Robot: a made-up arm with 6 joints.
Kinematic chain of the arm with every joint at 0, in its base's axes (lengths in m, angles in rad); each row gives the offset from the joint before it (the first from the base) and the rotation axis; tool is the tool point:
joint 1: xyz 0 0 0.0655 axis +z
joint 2: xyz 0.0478 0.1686 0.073 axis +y
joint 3: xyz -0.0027 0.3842 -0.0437 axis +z
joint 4: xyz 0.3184 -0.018 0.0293 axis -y
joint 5: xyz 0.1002 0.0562 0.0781 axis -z
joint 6: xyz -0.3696 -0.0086 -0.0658 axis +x
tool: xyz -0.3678 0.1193 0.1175
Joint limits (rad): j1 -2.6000..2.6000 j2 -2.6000..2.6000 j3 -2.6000..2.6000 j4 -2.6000..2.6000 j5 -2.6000..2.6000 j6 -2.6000..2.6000
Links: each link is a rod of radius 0.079 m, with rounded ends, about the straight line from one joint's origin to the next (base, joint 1, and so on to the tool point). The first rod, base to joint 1, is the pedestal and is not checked.
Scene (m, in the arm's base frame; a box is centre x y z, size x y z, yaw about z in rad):
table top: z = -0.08
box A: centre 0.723 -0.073 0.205 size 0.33 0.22 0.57 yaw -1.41
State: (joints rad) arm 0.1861 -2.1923 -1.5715 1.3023 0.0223 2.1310
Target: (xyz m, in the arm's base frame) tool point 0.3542 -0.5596 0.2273
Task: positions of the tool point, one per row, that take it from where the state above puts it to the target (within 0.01 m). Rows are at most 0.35 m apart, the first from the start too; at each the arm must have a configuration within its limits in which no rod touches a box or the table.
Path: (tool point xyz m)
1: 0.6286 0.3394 0.4964
2: 0.6620 0.1568 0.6003
3: 0.6791 0.0271 0.7012
4: 0.7230 -0.0730 0.7819
5: 0.5198 -0.2897 0.6955
6: 0.3805 -0.4586 0.4955
7: 0.3542 -0.5596 0.2273

